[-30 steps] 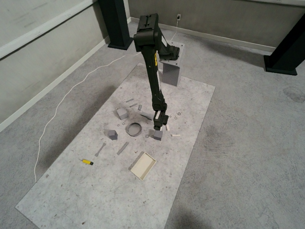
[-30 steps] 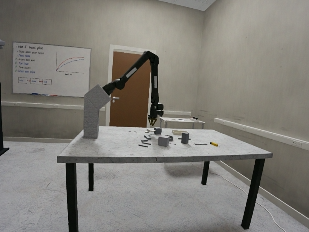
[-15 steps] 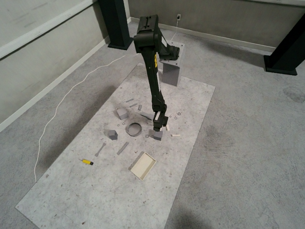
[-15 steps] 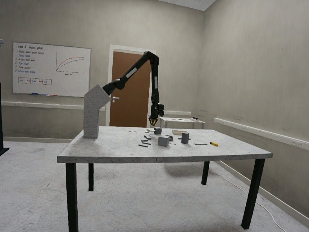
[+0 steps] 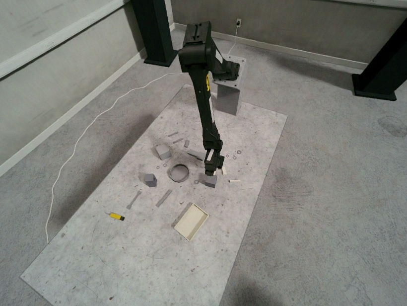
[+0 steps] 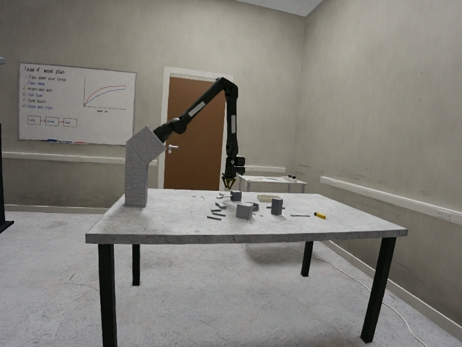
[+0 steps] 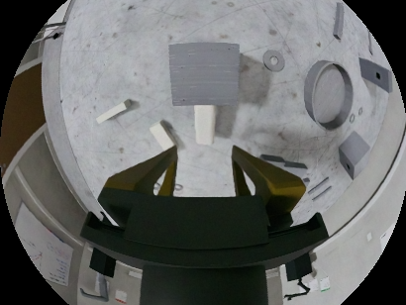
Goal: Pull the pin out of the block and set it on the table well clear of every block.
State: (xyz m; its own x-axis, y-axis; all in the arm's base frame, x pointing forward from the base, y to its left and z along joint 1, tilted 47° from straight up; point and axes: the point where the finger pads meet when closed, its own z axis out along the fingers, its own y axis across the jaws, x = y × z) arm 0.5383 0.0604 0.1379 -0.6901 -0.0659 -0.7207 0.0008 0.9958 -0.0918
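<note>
Now: the grey block 60 mm ahead of my hand and 60 mm below it. From my hand the other things lie so: round grey dish (60 mm ahead, 200 mm to the right, 80 mm below); then cream tray (310 mm ahead, 40 mm to the right, 80 mm below).
</note>
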